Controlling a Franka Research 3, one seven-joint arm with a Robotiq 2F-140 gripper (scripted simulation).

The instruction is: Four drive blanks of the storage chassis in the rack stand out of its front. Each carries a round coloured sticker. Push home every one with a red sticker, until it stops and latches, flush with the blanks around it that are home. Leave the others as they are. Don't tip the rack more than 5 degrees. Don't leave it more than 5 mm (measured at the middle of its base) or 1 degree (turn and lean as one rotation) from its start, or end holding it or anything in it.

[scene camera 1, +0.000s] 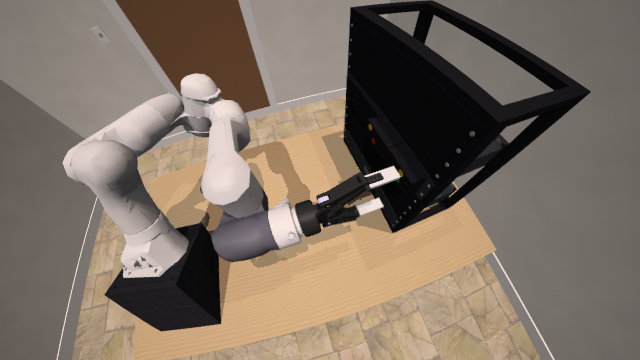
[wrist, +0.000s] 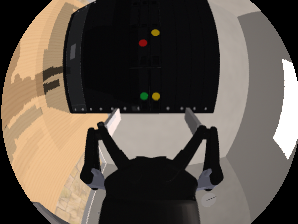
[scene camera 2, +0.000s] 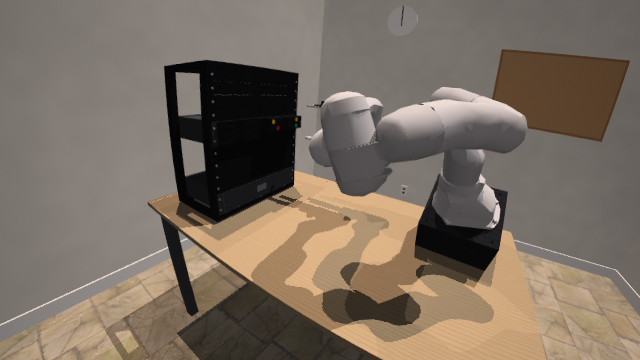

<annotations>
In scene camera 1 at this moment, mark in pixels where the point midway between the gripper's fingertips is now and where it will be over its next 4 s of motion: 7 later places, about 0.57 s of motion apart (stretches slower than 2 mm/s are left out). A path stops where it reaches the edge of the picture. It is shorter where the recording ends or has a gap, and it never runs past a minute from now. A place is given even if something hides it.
My gripper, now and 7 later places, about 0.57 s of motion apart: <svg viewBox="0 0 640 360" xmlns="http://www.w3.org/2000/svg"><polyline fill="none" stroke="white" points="387,189 395,186 392,182 372,160 359,147 368,143 371,144 371,143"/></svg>
</annotations>
